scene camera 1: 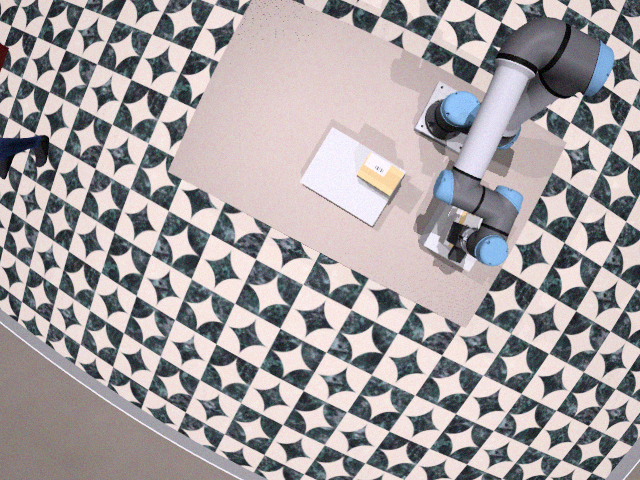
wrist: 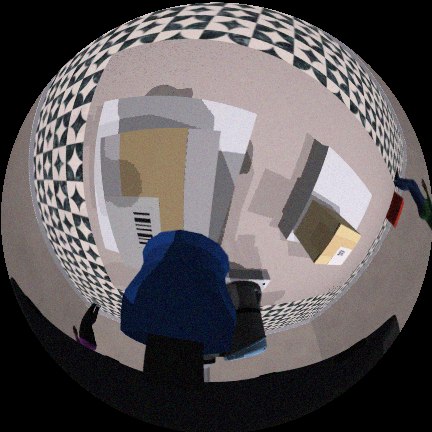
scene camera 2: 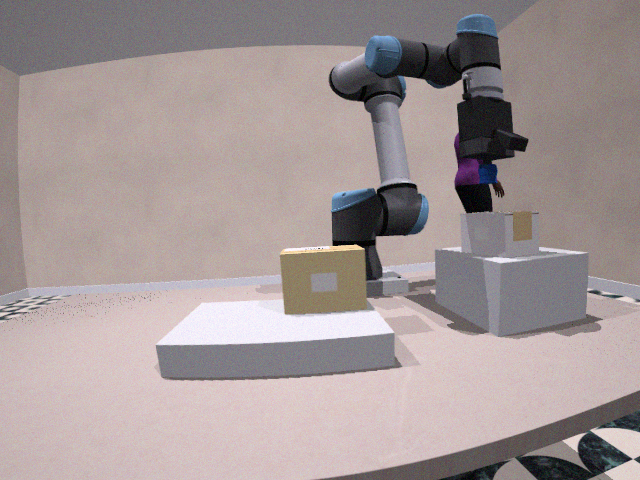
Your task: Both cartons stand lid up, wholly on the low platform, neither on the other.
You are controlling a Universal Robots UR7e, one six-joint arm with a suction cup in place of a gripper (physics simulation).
Observation:
My suction cup (wrist: 180, 291) carries nothing. The cup is 10 cm from the middle of a carton (wrist: 159, 179), above it. A carton (scene camera 2: 331, 278) rests on a low platform (scene camera 2: 248, 338). Further things: a taller block (scene camera 2: 504, 296).
The taller block also shows in scene camera 1 (scene camera 1: 430, 237) and in the wrist view (wrist: 118, 115). The low platform shows as well in scene camera 1 (scene camera 1: 332, 173) and in the wrist view (wrist: 328, 179).

